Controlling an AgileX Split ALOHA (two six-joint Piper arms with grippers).
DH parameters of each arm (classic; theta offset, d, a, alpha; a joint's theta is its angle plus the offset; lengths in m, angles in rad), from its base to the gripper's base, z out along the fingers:
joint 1: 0 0.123 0 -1.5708
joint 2: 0.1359 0 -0.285 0
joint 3: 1.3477 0 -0.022 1.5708
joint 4: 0 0.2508 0 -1.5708
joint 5: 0 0 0.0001 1.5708
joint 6: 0 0.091 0 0
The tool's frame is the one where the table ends.
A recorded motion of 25 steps. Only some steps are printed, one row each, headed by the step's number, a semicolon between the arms.
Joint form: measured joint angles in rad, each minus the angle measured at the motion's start. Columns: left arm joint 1, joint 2, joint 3, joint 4, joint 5, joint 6; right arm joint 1, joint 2, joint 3, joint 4, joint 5, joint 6.
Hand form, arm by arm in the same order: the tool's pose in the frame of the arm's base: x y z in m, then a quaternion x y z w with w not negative. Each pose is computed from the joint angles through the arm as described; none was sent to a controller.
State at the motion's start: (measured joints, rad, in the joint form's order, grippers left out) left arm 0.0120 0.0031 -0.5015 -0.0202 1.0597 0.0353; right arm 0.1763 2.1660 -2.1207 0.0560 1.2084 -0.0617
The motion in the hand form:
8: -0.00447 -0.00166 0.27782 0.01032 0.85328 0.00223 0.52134; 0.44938 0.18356 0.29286 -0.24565 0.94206 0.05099 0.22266
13: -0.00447 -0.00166 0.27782 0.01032 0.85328 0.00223 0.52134; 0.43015 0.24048 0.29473 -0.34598 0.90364 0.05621 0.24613
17: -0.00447 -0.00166 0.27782 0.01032 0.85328 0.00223 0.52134; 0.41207 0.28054 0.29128 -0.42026 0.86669 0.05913 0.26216
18: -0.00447 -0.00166 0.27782 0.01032 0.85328 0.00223 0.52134; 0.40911 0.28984 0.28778 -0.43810 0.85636 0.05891 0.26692
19: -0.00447 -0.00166 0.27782 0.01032 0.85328 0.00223 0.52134; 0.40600 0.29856 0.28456 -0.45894 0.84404 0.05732 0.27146
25: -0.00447 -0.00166 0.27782 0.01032 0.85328 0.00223 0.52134; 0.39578 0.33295 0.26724 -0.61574 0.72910 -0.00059 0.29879
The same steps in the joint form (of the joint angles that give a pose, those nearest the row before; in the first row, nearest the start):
8: 0.0000 0.0000 0.0000 0.0000 0.0000 0.0000; 0.2031 0.0356 -0.0906 -0.0081 0.0008 -0.0756
13: 0.0000 0.0000 0.0000 0.0000 0.0000 0.0000; 0.3255 0.0558 -0.1262 -0.0092 -0.0337 -0.1746
17: 0.0000 0.0000 0.0000 0.0000 0.0000 0.0000; 0.4135 0.0686 -0.1294 -0.0083 -0.0772 -0.2598
18: 0.0000 0.0000 0.0000 0.0000 0.0000 0.0000; 0.4323 0.0773 -0.1293 -0.0083 -0.0955 -0.2844
19: 0.0000 0.0000 0.0000 0.0000 0.0000 0.0000; 0.4501 0.0853 -0.1293 -0.0082 -0.1121 -0.3175
25: 0.0000 0.0000 0.0000 0.0000 0.0000 0.0000; 0.5231 0.1278 -0.1293 -0.0560 -0.2010 -0.6415

